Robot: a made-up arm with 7 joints. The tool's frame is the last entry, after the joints.
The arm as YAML. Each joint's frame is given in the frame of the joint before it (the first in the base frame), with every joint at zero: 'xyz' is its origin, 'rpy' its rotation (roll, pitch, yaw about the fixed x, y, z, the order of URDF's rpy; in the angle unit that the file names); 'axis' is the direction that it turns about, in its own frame. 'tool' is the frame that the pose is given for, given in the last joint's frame.
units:
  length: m
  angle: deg
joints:
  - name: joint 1
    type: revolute
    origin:
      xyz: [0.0, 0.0, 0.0]
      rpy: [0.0, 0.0, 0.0]
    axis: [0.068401, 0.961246, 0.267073]
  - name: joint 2
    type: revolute
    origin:
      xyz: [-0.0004, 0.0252, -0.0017]
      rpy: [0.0, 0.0, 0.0]
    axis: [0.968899, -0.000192, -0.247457]
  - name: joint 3
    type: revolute
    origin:
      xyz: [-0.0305, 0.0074, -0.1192]
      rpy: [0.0, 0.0, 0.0]
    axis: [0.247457, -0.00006, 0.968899]
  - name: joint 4
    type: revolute
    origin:
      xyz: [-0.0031, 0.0, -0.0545]
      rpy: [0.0, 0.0, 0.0]
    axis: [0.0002, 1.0, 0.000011]
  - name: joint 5
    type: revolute
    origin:
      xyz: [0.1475, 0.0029, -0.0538]
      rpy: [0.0, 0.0, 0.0]
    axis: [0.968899, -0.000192, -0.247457]
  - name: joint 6
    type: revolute
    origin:
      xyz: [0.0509, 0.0, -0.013]
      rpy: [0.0, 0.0, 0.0]
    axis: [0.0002, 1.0, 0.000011]
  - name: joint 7
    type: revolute
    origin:
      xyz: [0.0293, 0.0, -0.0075]
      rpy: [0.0, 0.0, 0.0]
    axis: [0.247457, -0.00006, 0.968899]
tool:
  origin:
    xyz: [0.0, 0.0, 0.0]
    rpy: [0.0, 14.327, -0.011]
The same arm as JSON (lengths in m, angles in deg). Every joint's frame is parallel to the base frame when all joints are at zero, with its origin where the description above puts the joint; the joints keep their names.
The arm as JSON. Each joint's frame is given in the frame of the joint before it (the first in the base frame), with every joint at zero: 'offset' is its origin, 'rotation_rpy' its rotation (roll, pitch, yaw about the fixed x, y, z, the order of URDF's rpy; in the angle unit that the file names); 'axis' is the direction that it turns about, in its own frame. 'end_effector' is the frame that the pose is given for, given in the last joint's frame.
{"length_unit": "m", "angle_unit": "deg", "chain": [
  {"id": "joint 1", "offset": [0.0, 0.0, 0.0], "rotation_rpy": [0.0, 0.0, 0.0], "axis": [0.068403, 0.961235, 0.26711]},
  {"id": "joint 2", "offset": [-0.0004, 0.0252, -0.0017], "rotation_rpy": [0.0, 0.0, 0.0], "axis": [0.968889, -0.0002, -0.247497]},
  {"id": "joint 3", "offset": [-0.0305, 0.0074, -0.1192], "rotation_rpy": [0.0, 0.0, 0.0], "axis": [0.247497, -0.0001, 0.968889]},
  {"id": "joint 4", "offset": [-0.0031, 0.0, -0.0545], "rotation_rpy": [0.0, 0.0, 0.0], "axis": [0.0002, 1.0, 0.0]},
  {"id": "joint 5", "offset": [0.1475, 0.0029, -0.0538], "rotation_rpy": [0.0, 0.0, 0.0], "axis": [0.968889, -0.0002, -0.247497]},
  {"id": "joint 6", "offset": [0.0509, 0.0, -0.013], "rotation_rpy": [0.0, 0.0, 0.0], "axis": [0.0002, 1.0, 0.0]},
  {"id": "joint 7", "offset": [0.0293, 0.0, -0.0075], "rotation_rpy": [0.0, 0.0, 0.0], "axis": [0.247497, -0.0001, 0.968889]}
], "end_effector": {"offset": [0.0, 0.0, 0.0], "rotation_rpy": [0.0, 14.33, -0.01]}}

